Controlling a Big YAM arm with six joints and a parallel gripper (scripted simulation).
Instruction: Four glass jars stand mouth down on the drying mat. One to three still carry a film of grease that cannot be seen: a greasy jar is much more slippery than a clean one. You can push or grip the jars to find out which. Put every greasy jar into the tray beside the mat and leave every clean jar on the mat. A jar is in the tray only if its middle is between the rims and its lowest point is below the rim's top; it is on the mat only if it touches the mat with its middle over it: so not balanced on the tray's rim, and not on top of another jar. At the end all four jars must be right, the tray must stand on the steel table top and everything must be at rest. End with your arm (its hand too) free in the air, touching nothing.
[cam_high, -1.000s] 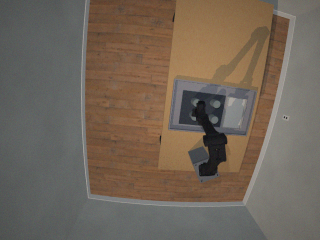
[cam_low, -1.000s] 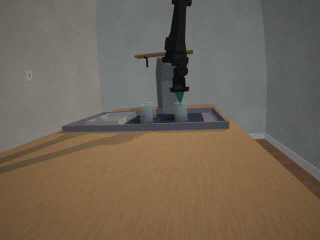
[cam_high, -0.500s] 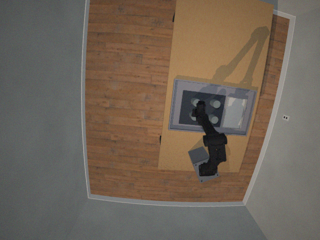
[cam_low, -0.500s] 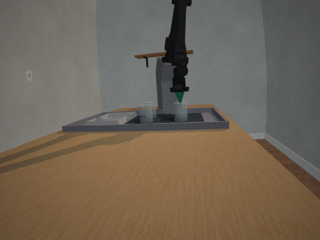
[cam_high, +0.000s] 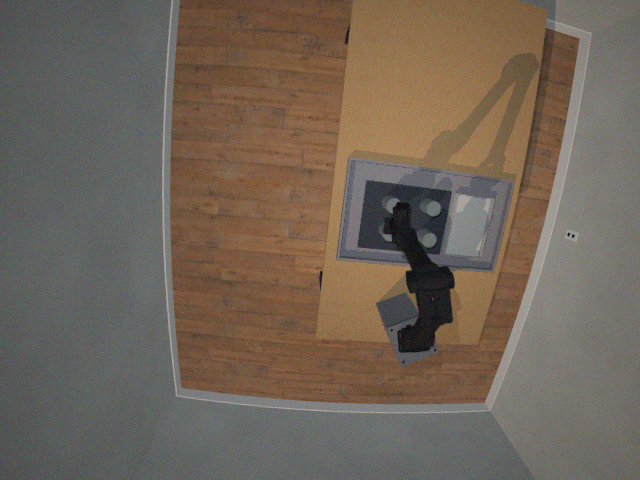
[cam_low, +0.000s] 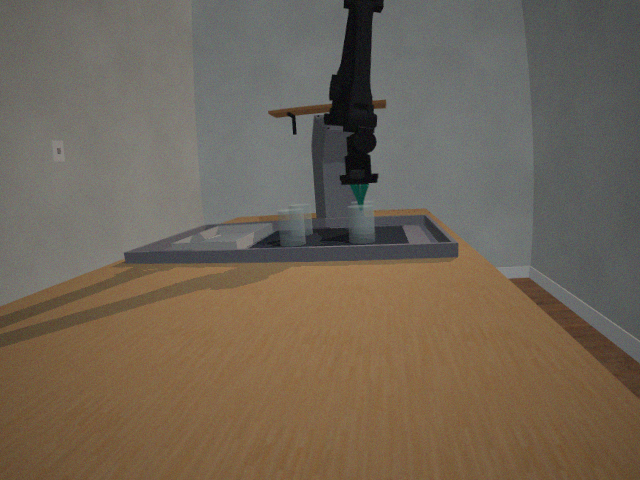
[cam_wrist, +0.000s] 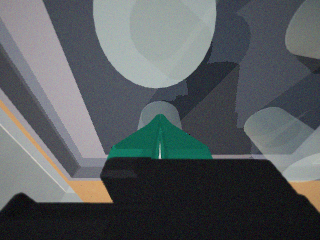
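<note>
The rimmed steel table top lies 19 cm to the right of my hand and 8 cm below it. Also, from my hand: pale tray (40 cm to the right, 7 cm below, 5 cm behind); dark drying mat (9 cm to the right, 8 cm below).
</note>
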